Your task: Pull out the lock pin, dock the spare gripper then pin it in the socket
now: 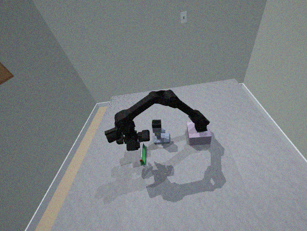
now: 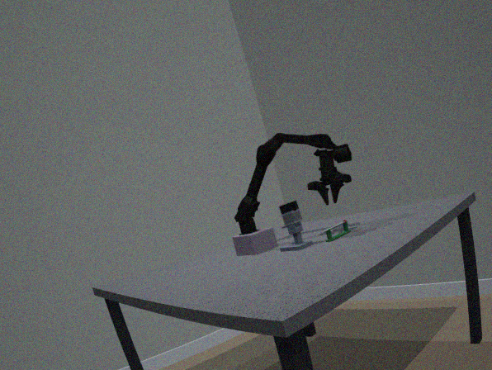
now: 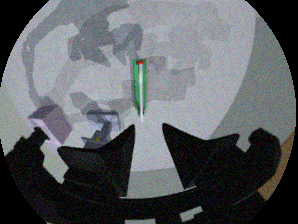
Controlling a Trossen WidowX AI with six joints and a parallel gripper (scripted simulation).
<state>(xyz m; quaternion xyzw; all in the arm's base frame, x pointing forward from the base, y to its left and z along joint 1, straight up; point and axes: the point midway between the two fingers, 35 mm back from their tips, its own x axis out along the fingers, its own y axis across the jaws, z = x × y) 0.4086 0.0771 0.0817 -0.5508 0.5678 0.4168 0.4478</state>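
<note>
The green cradle lies 11 cm below my gripper tip, 1 cm to the left of it and 1 cm behind it. The rest, counted from my gripper tip: socket 14 cm behind, 9 cm to the right, 8 cm below; then spare gripper 13 cm behind, 10 cm to the right, 1 cm below.
</note>
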